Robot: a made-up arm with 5 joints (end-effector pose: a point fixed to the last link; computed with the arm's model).
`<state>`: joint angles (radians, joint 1 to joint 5).
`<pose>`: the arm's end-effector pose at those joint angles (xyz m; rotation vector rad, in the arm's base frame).
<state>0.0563 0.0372 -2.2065 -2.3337 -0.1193</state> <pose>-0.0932 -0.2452 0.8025 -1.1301 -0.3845 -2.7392</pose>
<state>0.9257 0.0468 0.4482 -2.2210 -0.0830</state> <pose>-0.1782 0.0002 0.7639 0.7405 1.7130 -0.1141</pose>
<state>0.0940 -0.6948 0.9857 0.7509 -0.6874</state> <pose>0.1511 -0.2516 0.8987 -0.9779 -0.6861 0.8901</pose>
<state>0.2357 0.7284 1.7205 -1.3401 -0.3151</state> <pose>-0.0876 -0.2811 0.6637 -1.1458 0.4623 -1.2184</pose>
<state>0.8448 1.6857 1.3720 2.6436 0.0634</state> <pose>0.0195 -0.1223 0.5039 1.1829 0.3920 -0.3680</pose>
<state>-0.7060 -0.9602 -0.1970 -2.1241 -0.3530</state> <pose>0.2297 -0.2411 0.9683 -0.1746 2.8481 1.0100</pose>
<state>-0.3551 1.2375 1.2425 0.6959 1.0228</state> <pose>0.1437 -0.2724 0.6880 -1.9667 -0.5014 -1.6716</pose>
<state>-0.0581 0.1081 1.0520 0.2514 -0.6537</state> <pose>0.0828 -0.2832 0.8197 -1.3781 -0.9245 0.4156</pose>
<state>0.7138 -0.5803 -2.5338 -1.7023 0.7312</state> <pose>-0.0918 -0.1097 0.9830 1.1007 -1.3376 1.7353</pose>
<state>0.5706 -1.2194 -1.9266 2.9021 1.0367</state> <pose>-0.0056 -0.2876 0.9372 -0.6705 1.6721 -1.7148</pose>
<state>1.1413 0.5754 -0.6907 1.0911 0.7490</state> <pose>-0.0924 -0.0590 0.7523 -1.2809 -0.3567 -1.2435</pose>
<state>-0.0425 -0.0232 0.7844 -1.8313 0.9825</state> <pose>-0.0565 -0.2919 0.7653 -0.6443 2.3328 1.1432</pose>
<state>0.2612 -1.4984 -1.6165 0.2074 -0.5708</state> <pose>0.1848 -0.1948 0.8753 1.0959 0.8084 -1.0639</pose>
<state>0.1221 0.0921 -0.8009 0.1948 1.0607</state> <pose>0.0510 -0.1807 0.7380 -0.8626 0.1695 0.7781</pose>
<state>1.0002 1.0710 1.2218 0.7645 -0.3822</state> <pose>-0.0999 -0.0550 0.6956 -2.9270 -0.5428 -0.6703</pose>
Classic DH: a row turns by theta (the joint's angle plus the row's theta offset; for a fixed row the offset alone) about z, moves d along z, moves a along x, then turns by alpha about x. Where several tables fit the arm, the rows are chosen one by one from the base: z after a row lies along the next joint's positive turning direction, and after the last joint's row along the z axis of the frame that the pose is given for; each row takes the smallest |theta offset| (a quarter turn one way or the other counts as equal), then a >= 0, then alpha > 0; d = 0 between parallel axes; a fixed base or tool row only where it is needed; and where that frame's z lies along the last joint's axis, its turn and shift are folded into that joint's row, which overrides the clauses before.
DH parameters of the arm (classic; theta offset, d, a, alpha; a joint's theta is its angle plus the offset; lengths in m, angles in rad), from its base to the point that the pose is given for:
base (fixed): -0.1734 0 0.1391 3.1416
joint 1: -0.1734 -0.74 0.052 -1.5708
joint 2: -1.4067 0.1726 -0.1007 1.318
joint 3: 0 0.1748 0.0088 -1.318
joint 4: -0.2223 -0.0068 0.0556 2.0315
joint 5: -1.029 -0.0838 0.0089 0.9591
tool (fixed): -0.7681 0.0204 0 0

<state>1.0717 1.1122 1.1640 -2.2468 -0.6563</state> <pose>-0.1371 -0.0532 0.5361 0.1158 0.3844 -1.8055</pose>
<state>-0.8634 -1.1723 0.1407 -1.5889 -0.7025</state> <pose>0.3012 -0.2089 0.9455 -0.8448 2.1332 0.7906</pose>
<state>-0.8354 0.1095 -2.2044 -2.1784 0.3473</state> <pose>0.1552 -0.3483 0.7896 -0.6521 -0.1531 -1.9859</pose>
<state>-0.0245 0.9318 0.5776 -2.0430 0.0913</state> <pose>0.0233 -0.2728 0.5508 -0.4679 0.9877 0.3529</pose>
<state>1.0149 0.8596 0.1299 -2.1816 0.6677</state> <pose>-0.1378 -0.0113 0.5602 0.1451 1.4065 0.4996</pose>
